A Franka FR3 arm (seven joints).
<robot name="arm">
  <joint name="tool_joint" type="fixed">
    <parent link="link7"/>
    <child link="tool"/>
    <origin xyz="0 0 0.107" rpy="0 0 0"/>
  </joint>
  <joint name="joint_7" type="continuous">
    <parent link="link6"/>
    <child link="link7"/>
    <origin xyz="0.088 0 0" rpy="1.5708 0 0"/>
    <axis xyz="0 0 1"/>
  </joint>
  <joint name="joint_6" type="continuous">
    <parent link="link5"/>
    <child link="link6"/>
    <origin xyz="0 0 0" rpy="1.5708 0 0"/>
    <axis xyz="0 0 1"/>
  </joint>
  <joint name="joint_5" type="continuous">
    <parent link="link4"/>
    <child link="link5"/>
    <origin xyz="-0.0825 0.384 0" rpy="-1.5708 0 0"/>
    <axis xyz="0 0 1"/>
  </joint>
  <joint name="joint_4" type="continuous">
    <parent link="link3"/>
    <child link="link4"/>
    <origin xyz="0.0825 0 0" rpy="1.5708 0 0"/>
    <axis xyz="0 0 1"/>
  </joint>
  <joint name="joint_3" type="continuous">
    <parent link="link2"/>
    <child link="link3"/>
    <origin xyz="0 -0.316 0" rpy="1.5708 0 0"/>
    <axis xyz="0 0 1"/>
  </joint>
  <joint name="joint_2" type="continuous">
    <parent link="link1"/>
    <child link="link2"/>
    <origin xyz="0 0 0" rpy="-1.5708 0 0"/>
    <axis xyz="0 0 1"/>
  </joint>
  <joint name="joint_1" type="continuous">
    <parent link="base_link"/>
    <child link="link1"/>
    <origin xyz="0 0 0.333" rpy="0 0 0"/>
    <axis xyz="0 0 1"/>
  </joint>
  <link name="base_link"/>
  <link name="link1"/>
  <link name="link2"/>
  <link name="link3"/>
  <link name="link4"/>
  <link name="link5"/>
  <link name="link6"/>
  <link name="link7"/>
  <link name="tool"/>
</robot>
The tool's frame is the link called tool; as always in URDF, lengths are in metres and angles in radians. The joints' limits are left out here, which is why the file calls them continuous.
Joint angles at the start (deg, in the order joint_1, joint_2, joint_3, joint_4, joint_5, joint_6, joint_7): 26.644 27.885 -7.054 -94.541 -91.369 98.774 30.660
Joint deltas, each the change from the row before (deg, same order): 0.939 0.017 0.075 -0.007 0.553 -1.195 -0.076; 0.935 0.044 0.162 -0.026 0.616 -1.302 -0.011; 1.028 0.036 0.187 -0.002 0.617 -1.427 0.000; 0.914 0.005 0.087 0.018 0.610 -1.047 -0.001; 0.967 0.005 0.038 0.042 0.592 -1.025 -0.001; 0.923 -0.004 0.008 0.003 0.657 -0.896 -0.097; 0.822 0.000 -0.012 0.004 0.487 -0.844 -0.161
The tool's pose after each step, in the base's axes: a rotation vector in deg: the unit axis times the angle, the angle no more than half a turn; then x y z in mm. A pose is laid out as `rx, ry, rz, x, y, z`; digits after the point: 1 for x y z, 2 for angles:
87.64, 23.63, 20.62, 661.9, 161.5, 391.4
87.59, 23.34, 20.35, 657.4, 170.8, 390.9
87.49, 23.01, 20.12, 652.4, 181.1, 390.7
87.53, 22.80, 20.00, 648.0, 189.9, 390.8
87.54, 22.59, 19.92, 643.5, 198.9, 391.2
87.63, 22.52, 19.73, 639.0, 207.1, 391.2
87.58, 22.49, 19.49, 635.0, 214.2, 391.3

